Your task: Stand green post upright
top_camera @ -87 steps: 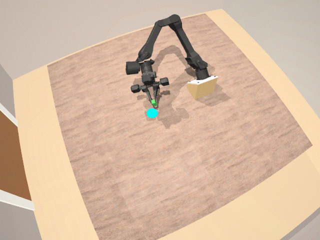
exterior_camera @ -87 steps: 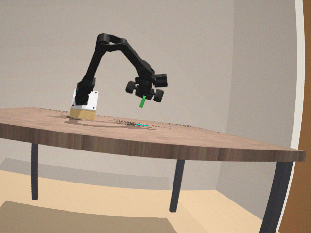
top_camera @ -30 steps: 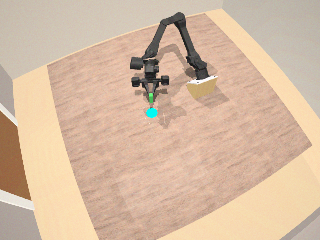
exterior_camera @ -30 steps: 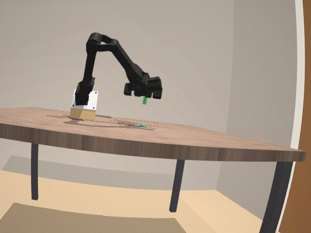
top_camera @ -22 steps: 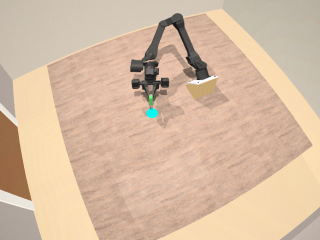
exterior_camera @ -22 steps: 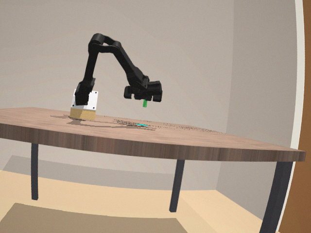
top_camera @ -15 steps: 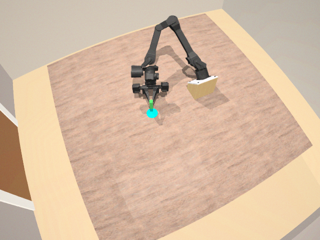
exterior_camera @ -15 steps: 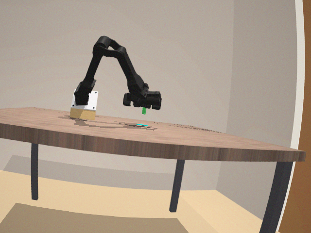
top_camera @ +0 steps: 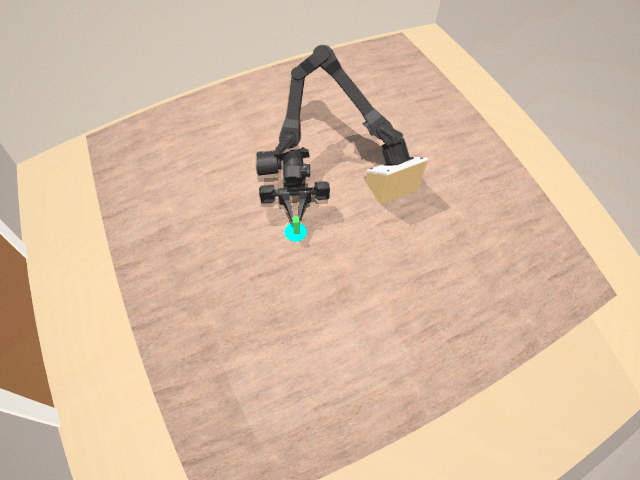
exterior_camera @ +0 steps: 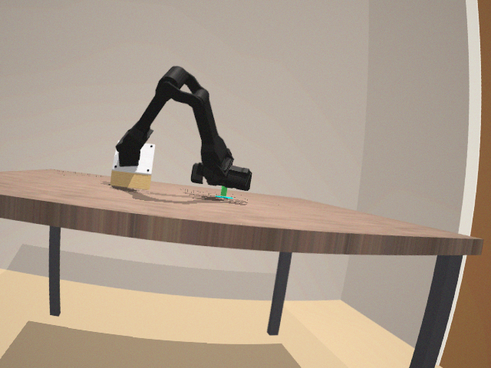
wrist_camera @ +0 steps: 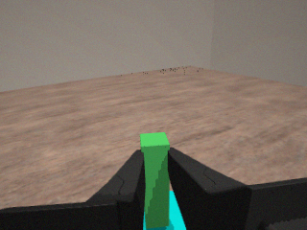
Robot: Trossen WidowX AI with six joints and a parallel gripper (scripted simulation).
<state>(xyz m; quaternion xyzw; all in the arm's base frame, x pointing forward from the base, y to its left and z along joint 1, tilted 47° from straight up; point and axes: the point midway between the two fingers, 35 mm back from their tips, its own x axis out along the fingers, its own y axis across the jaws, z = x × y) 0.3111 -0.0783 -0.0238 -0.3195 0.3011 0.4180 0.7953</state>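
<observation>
The green post lies 20 mm below my gripper tip. The rest, counted from my gripper tip: cyan circle (60 mm below).
</observation>
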